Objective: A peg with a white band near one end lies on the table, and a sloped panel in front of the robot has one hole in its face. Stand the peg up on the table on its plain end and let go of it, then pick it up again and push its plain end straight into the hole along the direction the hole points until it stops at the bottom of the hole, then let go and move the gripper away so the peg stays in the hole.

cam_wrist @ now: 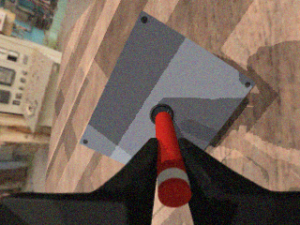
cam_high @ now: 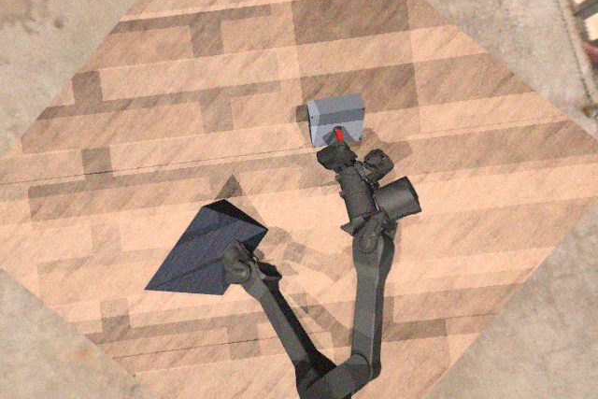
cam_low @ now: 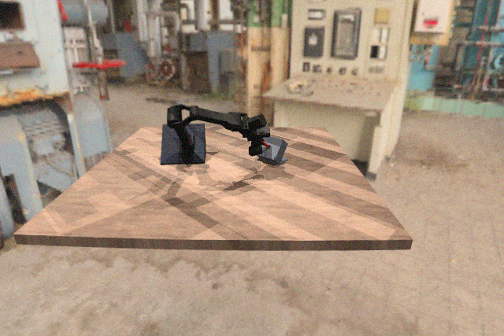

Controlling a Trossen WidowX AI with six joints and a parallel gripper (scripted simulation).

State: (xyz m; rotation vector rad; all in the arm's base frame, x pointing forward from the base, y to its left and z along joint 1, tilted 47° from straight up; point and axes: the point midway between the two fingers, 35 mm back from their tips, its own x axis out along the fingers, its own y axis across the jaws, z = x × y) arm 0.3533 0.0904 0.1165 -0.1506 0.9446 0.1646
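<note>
My gripper tip is 10 mm to the left of the red peg, 10 mm below it and 10 mm past it. From my gripper tip the other things lie so: sloped grey-blue panel (50 mm to the left, 50 mm below, 40 mm ahead).
</note>
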